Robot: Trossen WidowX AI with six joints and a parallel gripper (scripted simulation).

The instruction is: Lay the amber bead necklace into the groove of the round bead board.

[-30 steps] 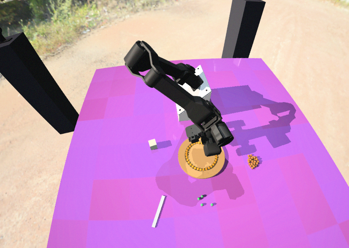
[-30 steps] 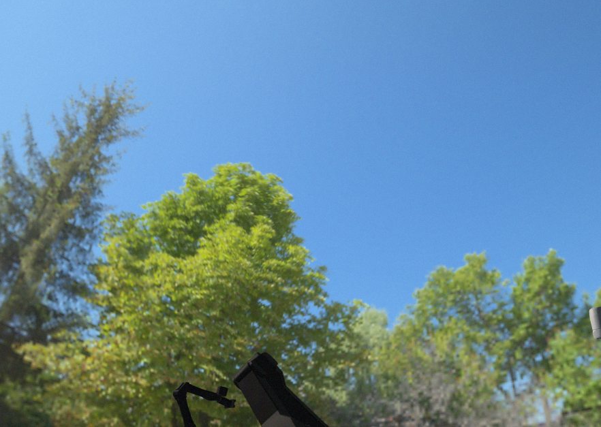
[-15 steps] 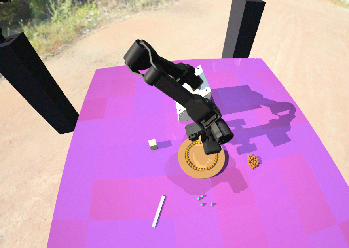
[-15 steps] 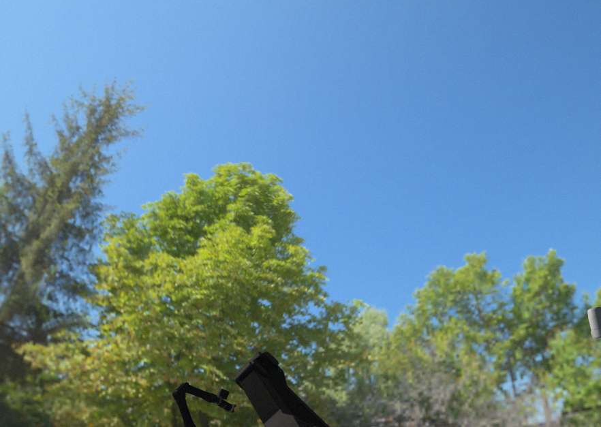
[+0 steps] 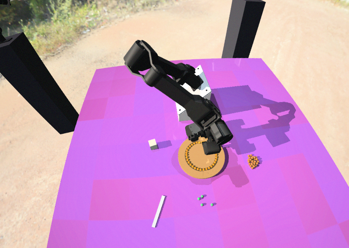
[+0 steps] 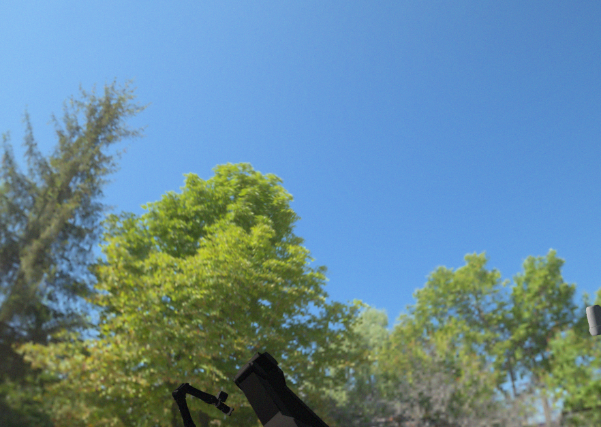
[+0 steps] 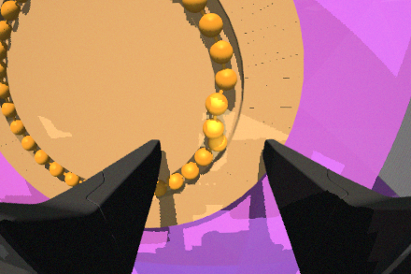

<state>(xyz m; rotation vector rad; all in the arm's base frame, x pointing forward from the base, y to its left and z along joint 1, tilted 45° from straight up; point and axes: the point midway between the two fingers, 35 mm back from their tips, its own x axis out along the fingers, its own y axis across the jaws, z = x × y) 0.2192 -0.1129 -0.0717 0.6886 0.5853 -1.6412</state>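
Now: gripper tip 50 mm short of the round tan bead board, 30 mm to the left of it and 10 mm above it. Round my gripper tip: small cream cube: 220 mm to the right, 50 mm behind; then white bar: 260 mm to the right, 230 mm ahead, 10 mm below.
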